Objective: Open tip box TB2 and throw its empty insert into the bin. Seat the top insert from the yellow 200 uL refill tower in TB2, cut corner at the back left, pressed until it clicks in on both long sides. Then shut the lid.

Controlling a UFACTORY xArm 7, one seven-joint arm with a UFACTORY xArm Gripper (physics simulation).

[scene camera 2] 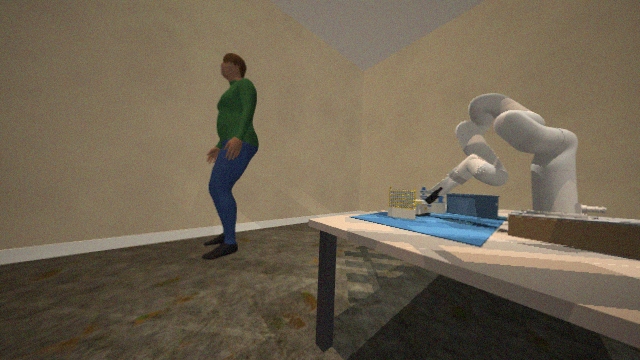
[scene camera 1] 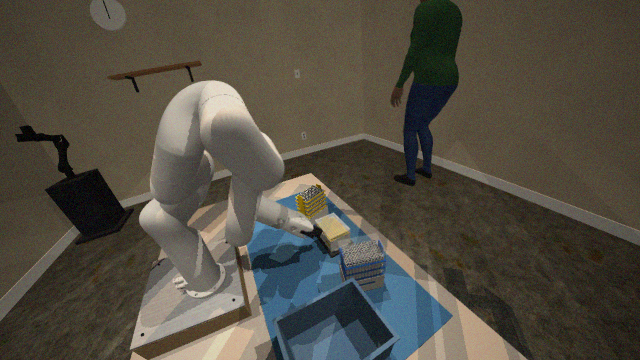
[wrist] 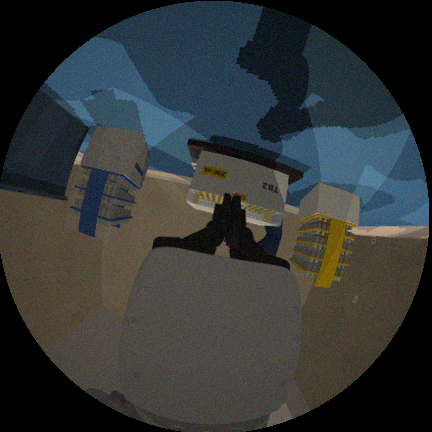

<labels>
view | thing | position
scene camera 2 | dark blue bin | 486,206
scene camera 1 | gripper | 320,233
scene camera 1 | dark blue bin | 345,315
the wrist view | gripper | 228,204
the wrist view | clear lid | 255,214
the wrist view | dark blue bin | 49,154
</labels>
